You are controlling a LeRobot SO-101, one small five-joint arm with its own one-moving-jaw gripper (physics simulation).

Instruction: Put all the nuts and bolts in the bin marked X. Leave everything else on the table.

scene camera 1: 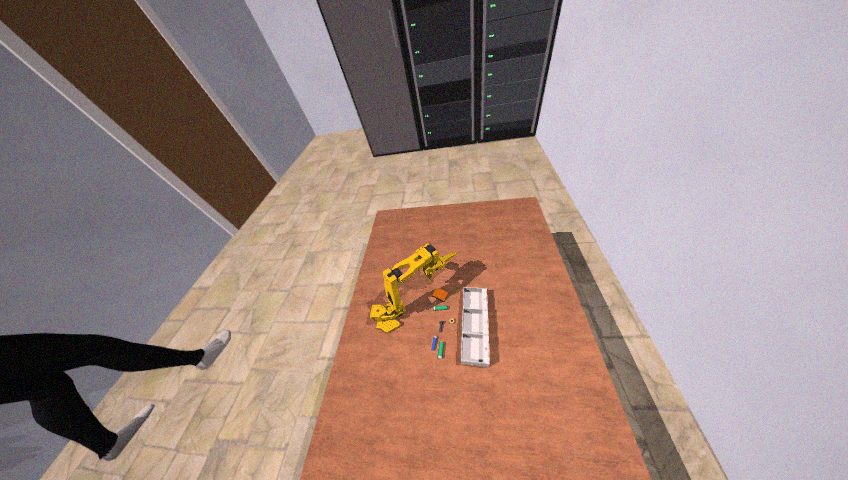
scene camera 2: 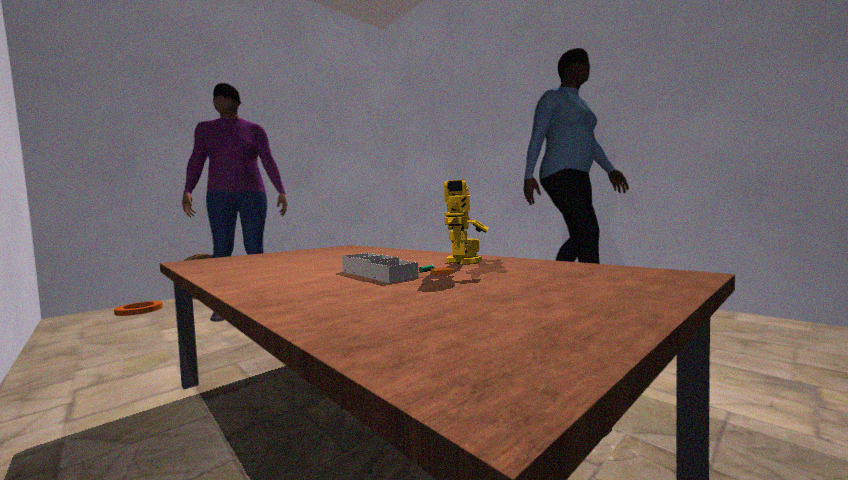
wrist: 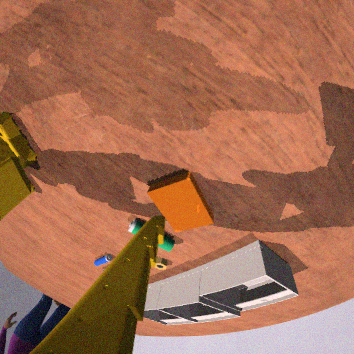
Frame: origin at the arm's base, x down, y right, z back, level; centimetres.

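Seen in the pictures: end effector, tool point: [scene camera 1: 432,279] [scene camera 2: 457,248] [wrist: 163,226]; arm's base, origin of the base link: [scene camera 1: 395,317] [scene camera 2: 459,262] [wrist: 19,162].
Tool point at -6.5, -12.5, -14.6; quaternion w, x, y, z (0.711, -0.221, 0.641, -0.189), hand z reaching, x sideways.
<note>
Offsets run from my tool point to a thing's top centre, as dx, dy, dz.
A small yellow nut {+5.7, +13.9, -6.8} [scene camera 1: 452,320] [wrist: 160,265] lies left of the white bin tray in scene camera 1. A dark bolt {+5.2, +15.8, -3.0} [scene camera 1: 441,326] lies just left of the nut; the jaw hides it in the wrist view. The white tray {+1.9, +15.2, -14.8} [scene camera 1: 489,330] [scene camera 2: 364,269] [wrist: 232,279] has three compartments in a row. No X mark is readable. A small dark spot shows at the tray's near end in scene camera 1; I cannot tell what it is. My gripper [scene camera 1: 442,266] is open and empty, raised above the table, beyond the orange block. One notched jaw shows in the wrist view.
An orange block {+5.5, +3.4, -2.5} [scene camera 1: 440,293] [scene camera 2: 440,271] [wrist: 181,202] lies nearest the gripper. A green cylinder {+5.1, +9.0, -2.6} [scene camera 1: 440,308] [scene camera 2: 426,268] [wrist: 166,243] lies beside it. A blue cylinder {+5.5, +21.4, -0.8} [scene camera 1: 434,343] [wrist: 102,260] and a second green cylinder {+5.1, +23.6, -3.0} [scene camera 1: 440,349] lie near the tray's near end. People stand beyond the table [scene camera 2: 535,333].
</note>
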